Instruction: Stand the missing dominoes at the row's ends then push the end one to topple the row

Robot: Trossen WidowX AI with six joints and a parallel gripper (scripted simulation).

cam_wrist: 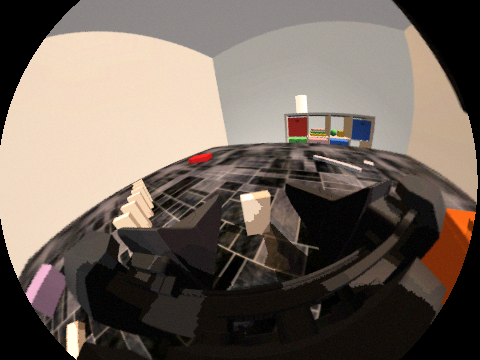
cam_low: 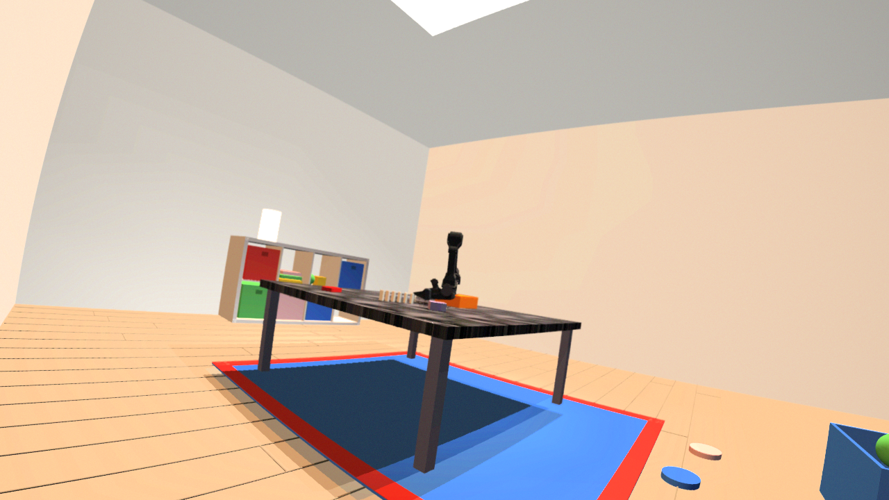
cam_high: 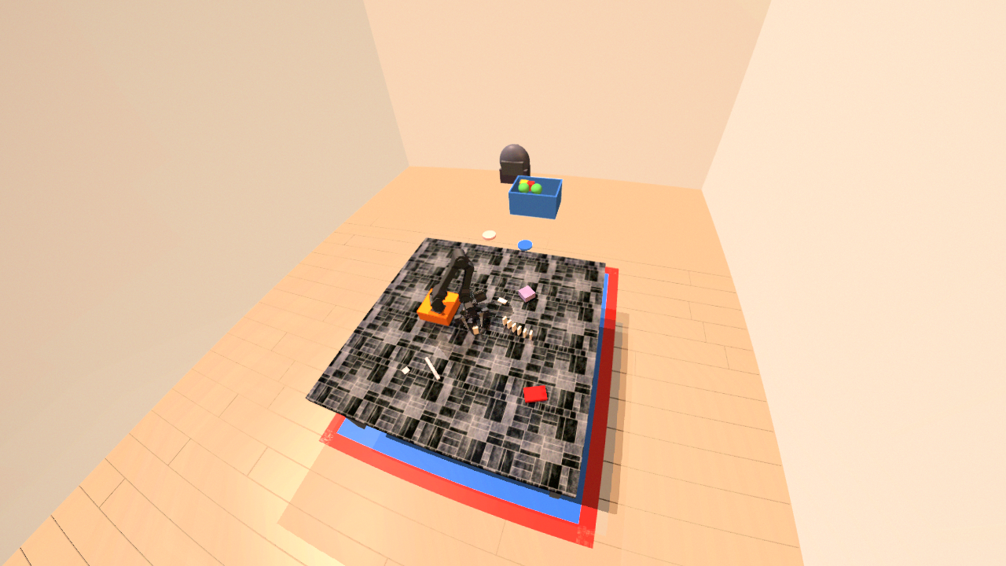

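Right now my gripper tip is 13 cm short of the pink block, 35 cm to the right of it and 3 cm above it. Round my gripper tip: red block: 40 cm ahead, 17 cm to the right, 4 cm below; white stick: 10 cm behind, 27 cm to the right, 4 cm below.
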